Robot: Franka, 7 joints.
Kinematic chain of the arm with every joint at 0, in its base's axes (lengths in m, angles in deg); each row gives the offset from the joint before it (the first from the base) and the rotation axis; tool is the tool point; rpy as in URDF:
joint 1: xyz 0 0 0.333 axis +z
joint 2: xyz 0 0 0 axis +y
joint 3: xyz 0 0 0.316 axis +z
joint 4: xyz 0.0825 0 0 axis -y
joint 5: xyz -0.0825 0 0.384 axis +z
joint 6: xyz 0 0 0 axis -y
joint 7: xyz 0.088 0 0 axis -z
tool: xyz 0 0 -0.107 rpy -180 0 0
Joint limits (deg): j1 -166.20..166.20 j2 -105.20..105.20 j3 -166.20..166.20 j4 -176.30..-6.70 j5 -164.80..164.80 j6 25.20..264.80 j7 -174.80..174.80
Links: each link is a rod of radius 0.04 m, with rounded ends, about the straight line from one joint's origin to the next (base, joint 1, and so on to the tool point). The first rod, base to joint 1, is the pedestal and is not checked.
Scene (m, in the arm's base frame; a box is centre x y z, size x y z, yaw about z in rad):
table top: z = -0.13
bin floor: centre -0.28 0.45 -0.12 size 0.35 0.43 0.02 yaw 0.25
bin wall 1: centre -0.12 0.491 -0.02 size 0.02 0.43 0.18 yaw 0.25
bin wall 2: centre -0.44 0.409 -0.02 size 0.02 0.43 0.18 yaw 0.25
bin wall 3: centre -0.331 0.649 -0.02 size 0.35 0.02 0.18 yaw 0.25
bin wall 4: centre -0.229 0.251 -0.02 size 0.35 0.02 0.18 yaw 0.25
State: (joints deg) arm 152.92 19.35 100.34 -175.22 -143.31 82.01 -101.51
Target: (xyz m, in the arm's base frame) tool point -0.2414 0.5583 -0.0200
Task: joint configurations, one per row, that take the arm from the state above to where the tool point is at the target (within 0.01 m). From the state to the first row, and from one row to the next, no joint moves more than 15 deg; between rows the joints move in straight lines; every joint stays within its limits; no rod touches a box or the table.
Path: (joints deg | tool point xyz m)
1: 140.42 22.68 86.79 -164.16 -142.87 81.36 -101.51 | -0.2817 -0.2507 0.2296
2: 127.91 26.02 73.25 -153.10 -142.44 80.71 -101.51 | -0.4277 -0.1116 0.2386
3: 115.41 29.35 59.70 -142.03 -142.00 80.07 -101.51 | -0.4895 0.1103 0.2377
4: 102.90 32.68 46.15 -130.97 -141.57 79.42 -101.51 | -0.4272 0.3573 0.2319
5: 90.40 36.01 32.60 -119.91 -141.13 78.77 -101.51 | -0.2414 0.5583 0.2299
6: 91.33 46.67 30.81 -113.50 -142.60 82.37 -101.51 | -0.2448 0.5713 0.1517
7: 92.27 57.33 29.01 -107.08 -144.06 85.97 -101.51 | -0.2449 0.5718 0.0676
8: 93.21 67.99 27.21 -100.67 -145.53 89.57 -101.51 | -0.2414 0.5583 -0.0200

